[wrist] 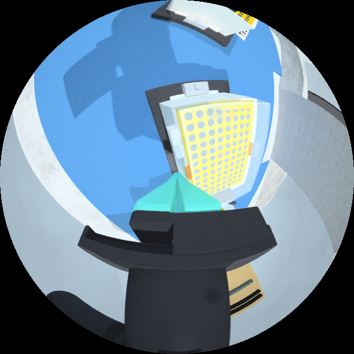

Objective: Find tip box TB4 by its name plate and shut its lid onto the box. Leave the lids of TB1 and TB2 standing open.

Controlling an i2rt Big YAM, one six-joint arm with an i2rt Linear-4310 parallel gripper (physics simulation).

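The middle tip box [199, 125] stands ahead and right of the fingertips, with a yellow tip rack full of round holes. A see-through lid [261, 130] lies over the rack in this view, making it look pale; whether it is fully down cannot be told. No name plate is readable on this box. My gripper [177, 177] is shut and empty, its teal fingertips close to the box's near left corner in the view. At the top, another tip box shows in part, with a pale lid [200, 12] and a name plate [243, 34] starting "TB"; its number is unclear.
The boxes stand on a blue mat [110, 165] with a pale border [42, 160]. A large grey curved surface [315, 150] is at the right. A tan piece with black slots [245, 282] shows beside the gripper body. A small part of something shows just right of the fingers, mostly hidden.
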